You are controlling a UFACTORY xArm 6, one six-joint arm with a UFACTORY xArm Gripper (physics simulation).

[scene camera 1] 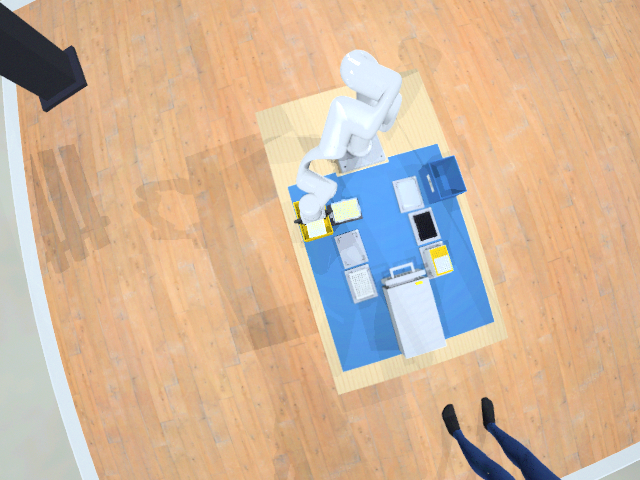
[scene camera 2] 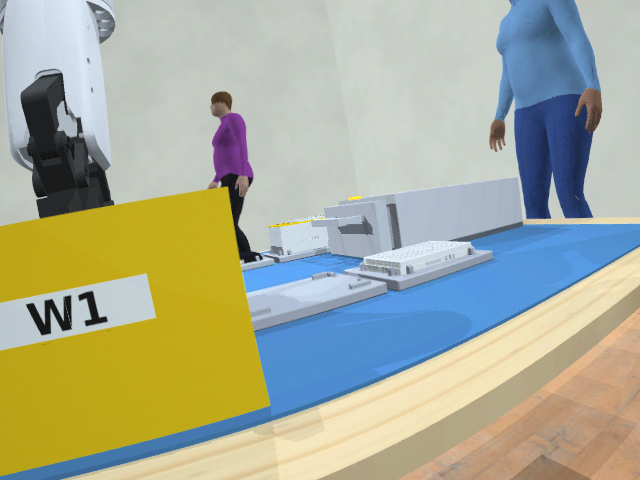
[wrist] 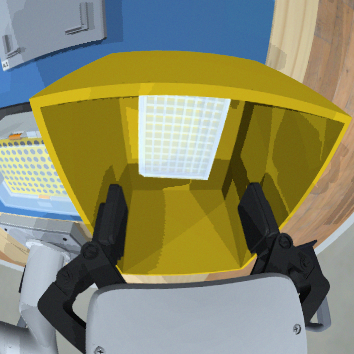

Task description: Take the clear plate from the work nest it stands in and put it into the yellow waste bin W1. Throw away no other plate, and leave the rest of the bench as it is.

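Frame: origin at the arm's base, x left, y back, z up, level; metres.
Seen in the pictures: gripper, fingertip midpoint: (wrist: 185, 195); arm's base, link origin: (scene camera 1: 358, 144) (wrist: 47, 248).
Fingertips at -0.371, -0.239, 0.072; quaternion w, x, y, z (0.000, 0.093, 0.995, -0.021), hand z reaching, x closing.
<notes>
Pixels of each thing's middle, then the offset from my fingertips to it, as dx, dy, dz.
- clear plate, body centre: (wrist: 180, 129) (scene camera 1: 315, 223) -0.003, -0.006, -0.081
- yellow waste bin W1, body centre: (scene camera 2: 95, 312) (wrist: 185, 171) (scene camera 1: 313, 219) -0.002, +0.007, -0.033
- grey work nest, body centre: (scene camera 2: 294, 295) (scene camera 1: 351, 249) +0.092, -0.198, -0.084
- yellow-topped tip rack, body centre: (wrist: 38, 157) (scene camera 1: 345, 210) +0.150, -0.024, -0.054
- white plate, body centre: (scene camera 2: 418, 255) (scene camera 1: 361, 284) +0.056, -0.367, -0.073
- black plate, body centre: (scene camera 1: 425, 225) +0.464, -0.268, -0.073
- yellow-and-white box, body centre: (scene camera 2: 302, 233) (scene camera 1: 438, 260) +0.432, -0.439, -0.048
- large grey instrument, body centre: (scene camera 2: 434, 212) (scene camera 1: 413, 315) +0.200, -0.607, -0.040
- blue bin, body centre: (scene camera 1: 441, 180) +0.628, -0.112, -0.033
The clear plate (scene camera 1: 316, 228) (wrist: 182, 137) is inside the yellow waste bin W1 (scene camera 1: 318, 238) (scene camera 2: 196, 310) (wrist: 185, 67), below the rim and towards the wall at the top of the wrist view. Its fine grid shows; I cannot tell whether it lies flat on the bin floor. My gripper (scene camera 1: 313, 217) (wrist: 185, 195) is open and empty over the bin, with its fingers wide apart and the plate beyond and below them. In scene camera 2 the fingertips are hidden behind the bin wall. A grey work nest (scene camera 1: 351, 249) (scene camera 2: 320, 297) (wrist: 50, 30) beside the bin holds no plate.
A yellow-topped tip rack (scene camera 1: 345, 210) (wrist: 30, 167) stands close beside the bin. A white plate (scene camera 1: 360, 284) (scene camera 2: 418, 255) sits in another nest. A black plate (scene camera 1: 425, 225), a yellow-and-white box (scene camera 1: 442, 259), a large grey instrument (scene camera 1: 416, 317) and a blue bin (scene camera 1: 454, 178) stand further off.
</notes>
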